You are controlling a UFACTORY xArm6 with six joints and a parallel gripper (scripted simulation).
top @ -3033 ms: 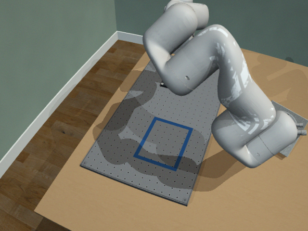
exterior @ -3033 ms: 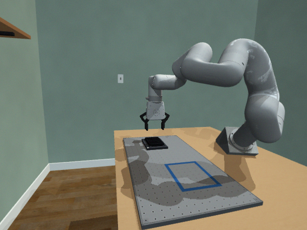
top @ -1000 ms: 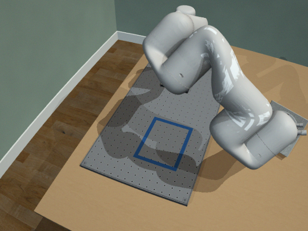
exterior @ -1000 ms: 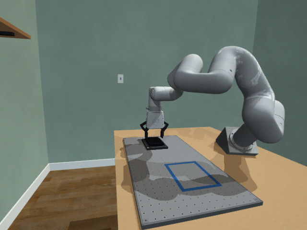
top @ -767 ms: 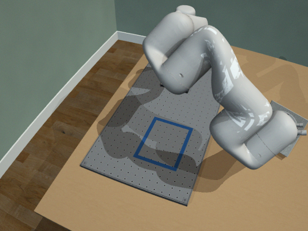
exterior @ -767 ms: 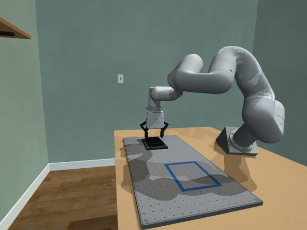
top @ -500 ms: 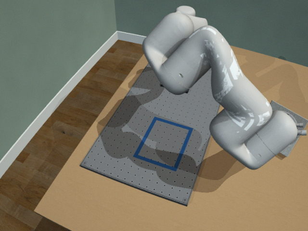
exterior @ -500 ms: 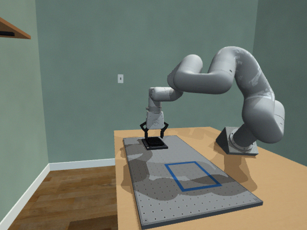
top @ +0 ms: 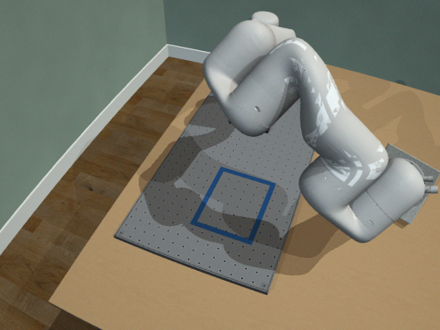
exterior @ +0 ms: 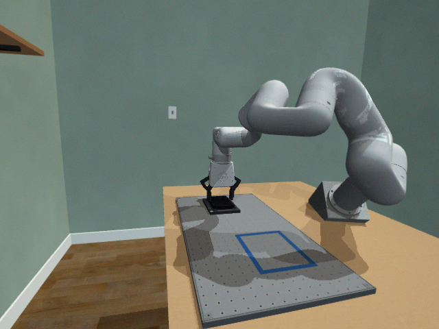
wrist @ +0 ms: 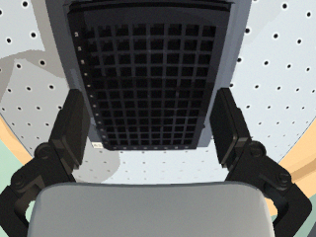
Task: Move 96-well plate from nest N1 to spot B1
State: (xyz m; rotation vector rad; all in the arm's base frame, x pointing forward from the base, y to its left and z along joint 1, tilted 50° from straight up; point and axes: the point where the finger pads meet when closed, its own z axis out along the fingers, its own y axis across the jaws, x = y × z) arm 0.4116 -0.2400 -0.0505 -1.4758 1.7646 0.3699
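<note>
Now: hand 20 mm above the black 96-well plate. From my hand the other things lie so: dark plate nest N1 (30 mm below).
</note>
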